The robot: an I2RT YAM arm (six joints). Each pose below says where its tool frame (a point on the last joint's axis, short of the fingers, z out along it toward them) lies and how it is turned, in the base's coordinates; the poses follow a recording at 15 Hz.
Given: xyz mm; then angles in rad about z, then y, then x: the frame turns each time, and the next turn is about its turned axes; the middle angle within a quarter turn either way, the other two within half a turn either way.
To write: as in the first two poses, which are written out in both.
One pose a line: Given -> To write
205 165 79 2.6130 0.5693 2.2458 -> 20.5 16.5 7.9 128.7 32.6 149.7
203 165 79 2.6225 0.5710 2.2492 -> 20.3 16.5 7.9 128.9 32.7 150.3
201 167 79 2.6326 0.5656 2.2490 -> 20.1 16.7 7.9 128.9 32.4 150.8
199 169 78 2.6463 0.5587 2.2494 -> 19.9 16.9 7.8 128.9 32.0 151.6
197 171 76 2.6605 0.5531 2.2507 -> 19.7 17.1 7.6 129.0 31.7 152.4
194 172 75 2.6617 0.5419 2.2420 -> 19.4 17.2 7.5 128.5 31.0 152.5
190 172 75 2.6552 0.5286 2.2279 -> 19.0 17.2 7.5 127.6 30.3 152.1
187 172 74 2.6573 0.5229 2.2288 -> 18.7 17.2 7.4 127.7 30.0 152.3
